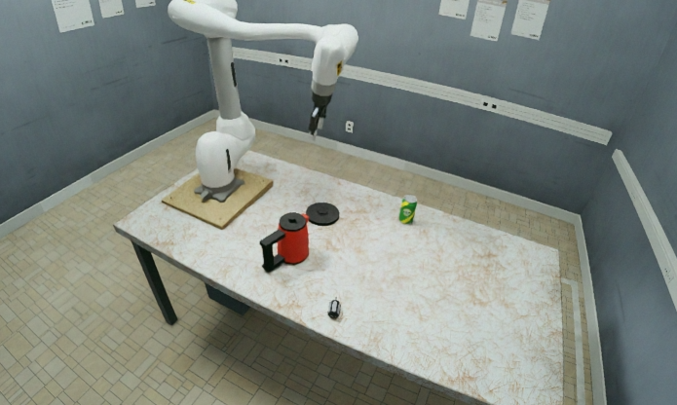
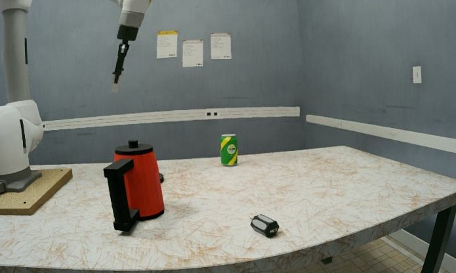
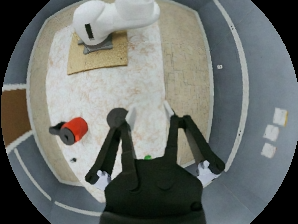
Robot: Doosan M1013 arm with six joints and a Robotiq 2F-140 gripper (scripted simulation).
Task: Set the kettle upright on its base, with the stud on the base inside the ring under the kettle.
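My hand is 9 cm short of the red kettle, 40 cm to the left of it and 26 cm above it. Round my hand: yellow can: 44 cm ahead, 4 cm to the left, 29 cm below; small black object: 35 cm ahead, 54 cm to the right, 34 cm below; kettle base: 9 cm ahead, 10 cm to the right, 34 cm below.
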